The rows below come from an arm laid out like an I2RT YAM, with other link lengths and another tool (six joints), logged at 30 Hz.
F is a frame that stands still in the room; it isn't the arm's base.
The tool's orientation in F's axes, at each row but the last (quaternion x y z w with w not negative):
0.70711 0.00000 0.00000 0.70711
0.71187 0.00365 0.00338 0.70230
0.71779 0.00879 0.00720 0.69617
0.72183 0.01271 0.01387 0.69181
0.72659 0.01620 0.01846 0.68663
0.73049 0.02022 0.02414 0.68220
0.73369 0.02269 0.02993 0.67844
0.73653 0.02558 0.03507 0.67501
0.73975 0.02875 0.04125 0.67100
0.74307 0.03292 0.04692 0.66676
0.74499 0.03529 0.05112 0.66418
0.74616 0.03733 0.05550 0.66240
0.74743 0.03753 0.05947 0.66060
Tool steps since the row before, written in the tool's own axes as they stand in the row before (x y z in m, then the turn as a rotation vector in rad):
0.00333 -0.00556 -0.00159 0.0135 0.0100 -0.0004
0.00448 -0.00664 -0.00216 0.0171 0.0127 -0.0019
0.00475 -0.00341 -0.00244 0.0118 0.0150 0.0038
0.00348 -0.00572 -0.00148 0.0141 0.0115 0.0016
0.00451 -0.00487 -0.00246 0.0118 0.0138 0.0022
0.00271 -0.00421 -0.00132 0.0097 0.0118 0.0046
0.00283 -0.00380 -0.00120 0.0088 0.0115 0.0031
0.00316 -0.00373 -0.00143 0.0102 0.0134 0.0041
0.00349 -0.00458 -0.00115 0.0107 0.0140 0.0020
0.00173 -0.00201 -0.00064 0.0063 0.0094 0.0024
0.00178 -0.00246 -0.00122 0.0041 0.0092 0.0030
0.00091 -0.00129 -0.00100 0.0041 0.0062 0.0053
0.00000 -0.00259 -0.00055 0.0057 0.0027 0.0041
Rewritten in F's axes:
0.00333 0.00159 -0.00556 0.0135 0.0004 0.0100
0.00446 0.00229 -0.00661 0.0171 0.0019 0.0127
0.00468 0.00265 -0.00334 0.0119 -0.0040 0.0149
0.00343 0.00185 -0.00564 0.0141 -0.0016 0.0115
0.00439 0.00295 -0.00470 0.0119 -0.0024 0.0137
0.00264 0.00177 -0.00409 0.0099 -0.0048 0.0115
0.00276 0.00170 -0.00366 0.0089 -0.0033 0.0113
0.00306 0.00201 -0.00354 0.0104 -0.0044 0.0132
0.00342 0.00193 -0.00437 0.0107 -0.0023 0.0140
0.00167 0.00104 -0.00189 0.0064 -0.0027 0.0093
0.00165 0.00170 -0.00225 0.0043 -0.0035 0.0089
0.00079 0.00126 -0.00113 0.0047 -0.0054 0.0057
-0.00002 0.00086 -0.00250 0.0062 -0.0036 0.0024

